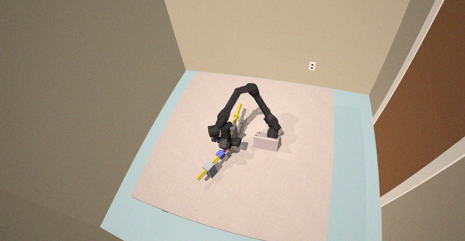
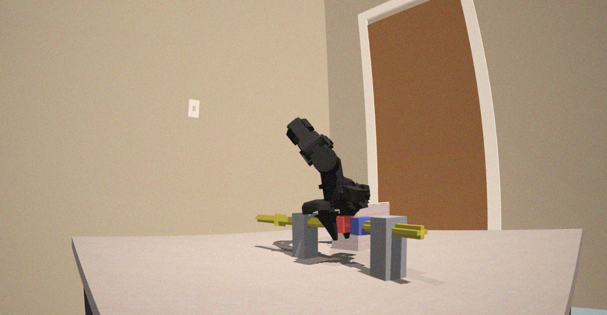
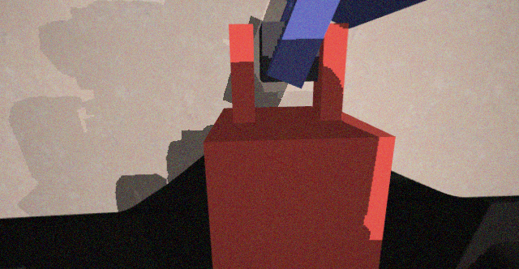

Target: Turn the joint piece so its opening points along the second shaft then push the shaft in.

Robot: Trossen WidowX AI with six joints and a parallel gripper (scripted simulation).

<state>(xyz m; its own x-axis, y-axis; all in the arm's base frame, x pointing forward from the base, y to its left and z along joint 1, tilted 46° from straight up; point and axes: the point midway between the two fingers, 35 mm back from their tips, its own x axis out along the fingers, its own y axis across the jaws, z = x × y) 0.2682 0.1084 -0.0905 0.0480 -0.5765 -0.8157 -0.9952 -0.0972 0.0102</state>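
Right now my gripper tip is 4 cm below the red joint piece and 1 cm to the right of it.
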